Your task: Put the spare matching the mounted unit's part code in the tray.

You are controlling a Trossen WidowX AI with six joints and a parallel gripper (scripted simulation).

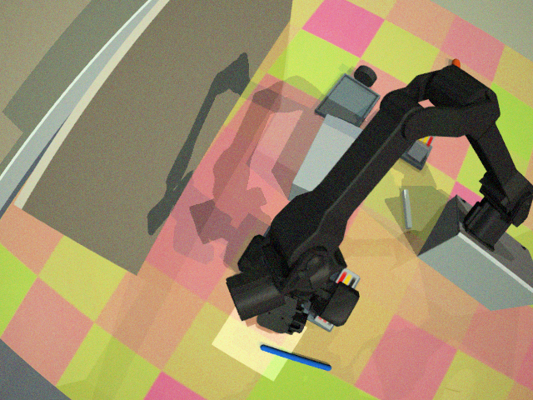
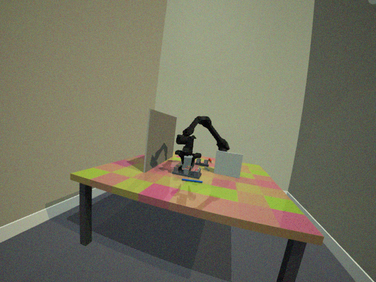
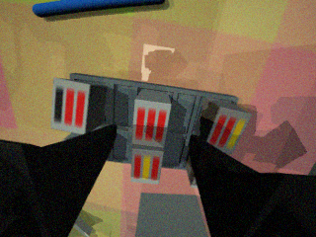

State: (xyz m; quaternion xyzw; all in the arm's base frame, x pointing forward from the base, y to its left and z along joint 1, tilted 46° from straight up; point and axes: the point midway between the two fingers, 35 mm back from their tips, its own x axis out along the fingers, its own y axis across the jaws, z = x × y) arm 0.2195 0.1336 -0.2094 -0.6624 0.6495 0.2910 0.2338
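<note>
Now: gripper tip 30 mm above the spare. From my gripper tip the other things lie so: grey tray 410 mm to the right, 120 mm ahead, 70 mm below; upright panel 320 mm ahead, 190 mm to the right, 150 mm above; blue stick 100 mm to the left, 80 mm behind, 70 mm below.
</note>
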